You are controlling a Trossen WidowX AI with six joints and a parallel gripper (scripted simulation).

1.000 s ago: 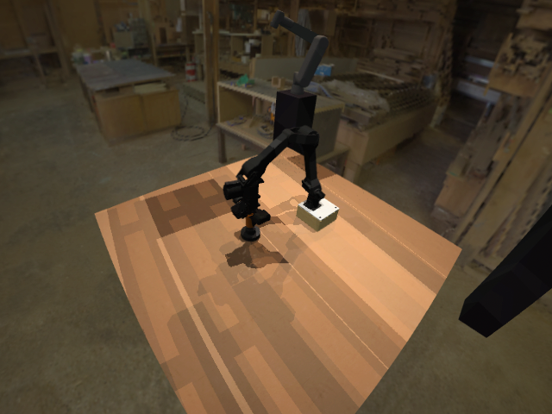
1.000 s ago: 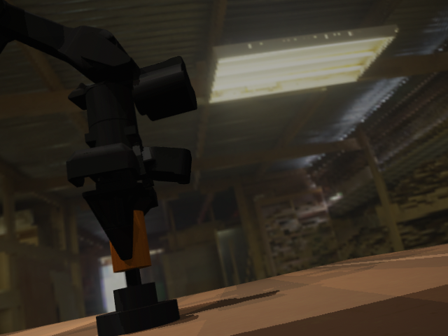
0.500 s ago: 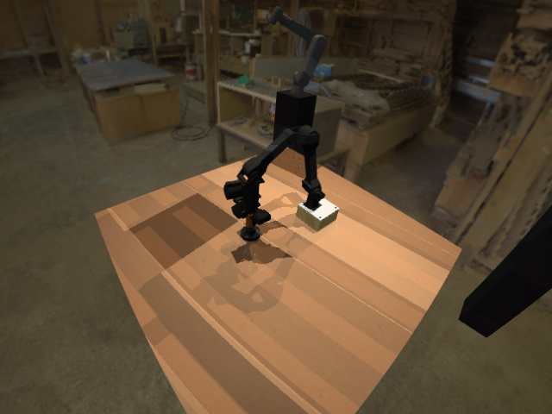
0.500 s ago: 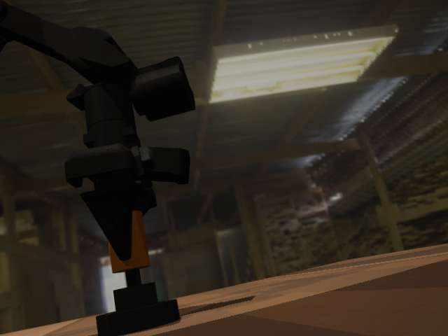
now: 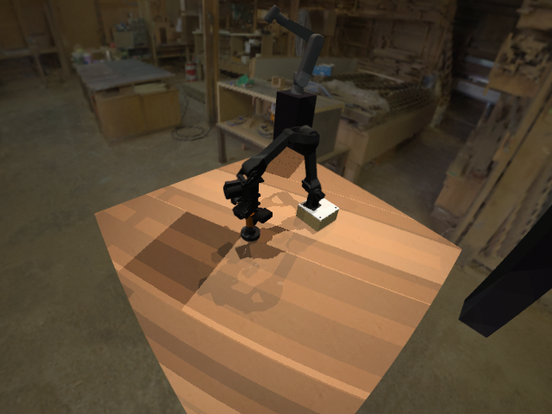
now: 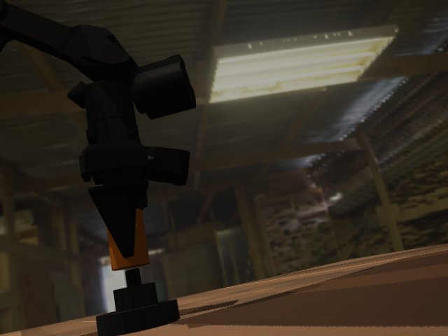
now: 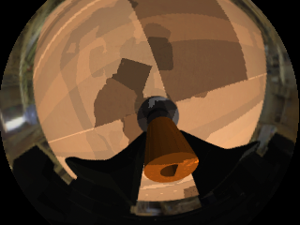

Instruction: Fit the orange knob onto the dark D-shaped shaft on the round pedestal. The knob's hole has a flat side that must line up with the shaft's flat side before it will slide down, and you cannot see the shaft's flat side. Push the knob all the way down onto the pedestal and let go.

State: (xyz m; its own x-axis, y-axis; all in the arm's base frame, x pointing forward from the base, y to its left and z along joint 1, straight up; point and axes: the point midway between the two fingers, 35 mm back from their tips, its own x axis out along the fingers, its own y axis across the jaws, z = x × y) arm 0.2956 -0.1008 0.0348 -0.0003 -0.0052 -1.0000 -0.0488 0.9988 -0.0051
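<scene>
The orange knob is 2 cm above my gripper tip. From my gripper tip the other things lie so: pedestal 4 cm below.
</scene>
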